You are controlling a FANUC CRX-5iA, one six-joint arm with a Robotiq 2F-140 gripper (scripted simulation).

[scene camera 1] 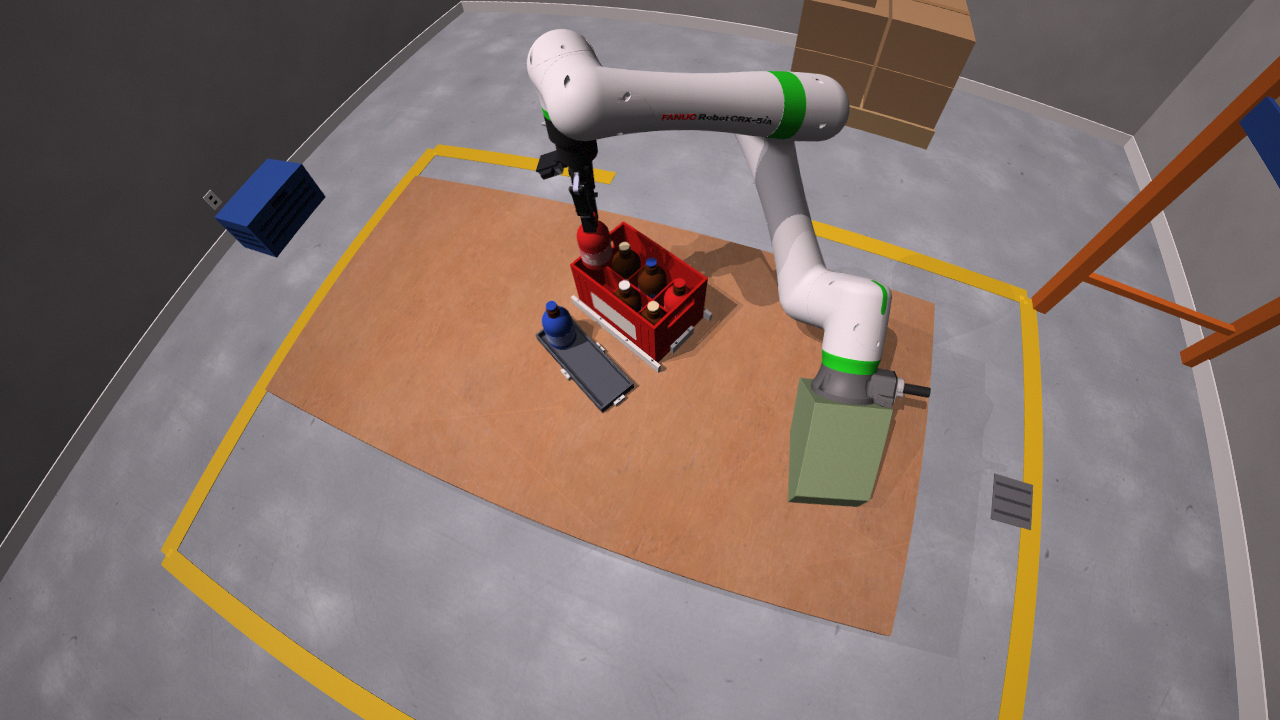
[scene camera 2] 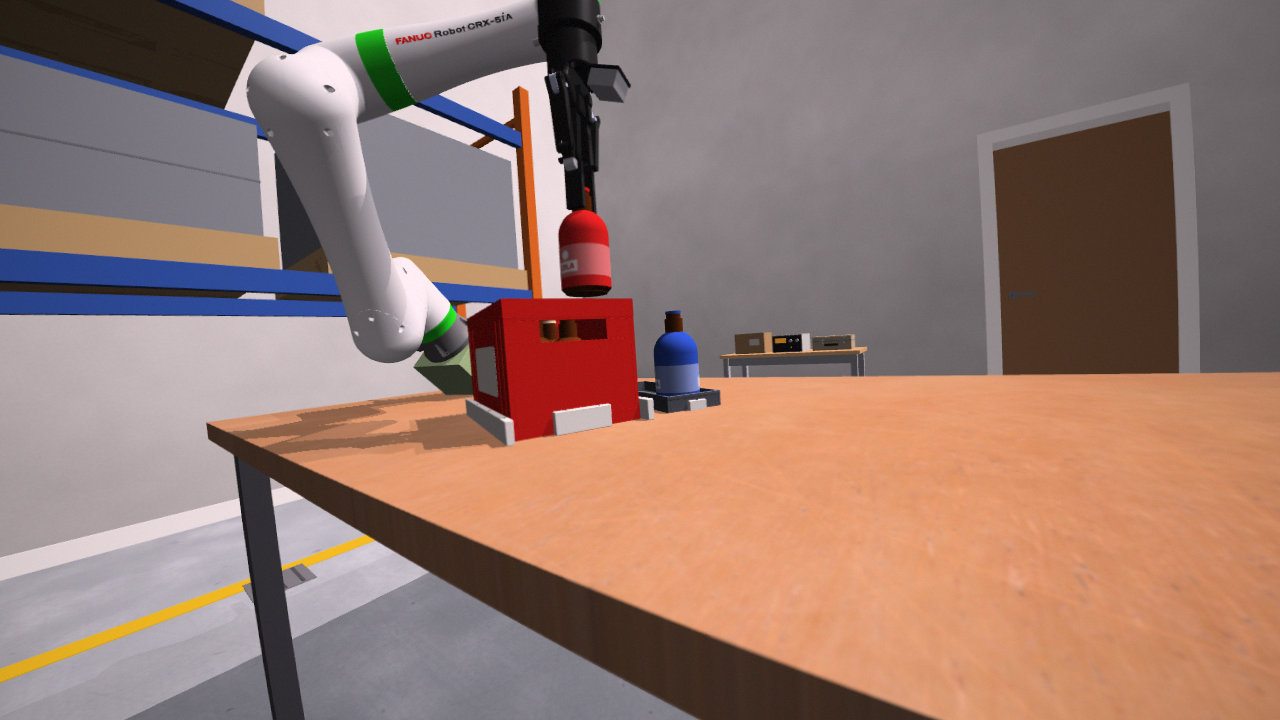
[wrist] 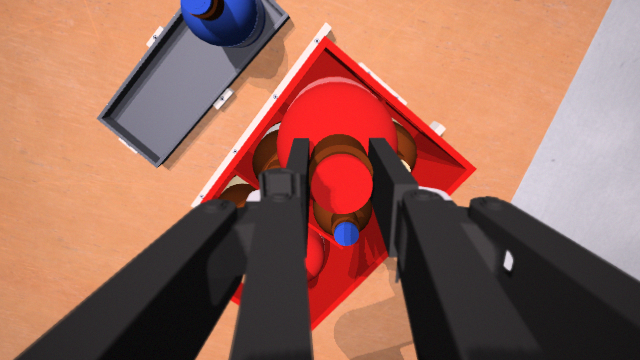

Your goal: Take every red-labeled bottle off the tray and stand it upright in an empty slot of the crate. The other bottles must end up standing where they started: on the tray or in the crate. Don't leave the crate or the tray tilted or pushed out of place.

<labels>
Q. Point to a blue-labeled bottle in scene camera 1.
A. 558, 325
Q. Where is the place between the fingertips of my gripper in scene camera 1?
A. At 591, 225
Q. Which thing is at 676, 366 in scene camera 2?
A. A blue-labeled bottle.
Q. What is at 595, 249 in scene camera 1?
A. A red-labeled bottle.
</labels>
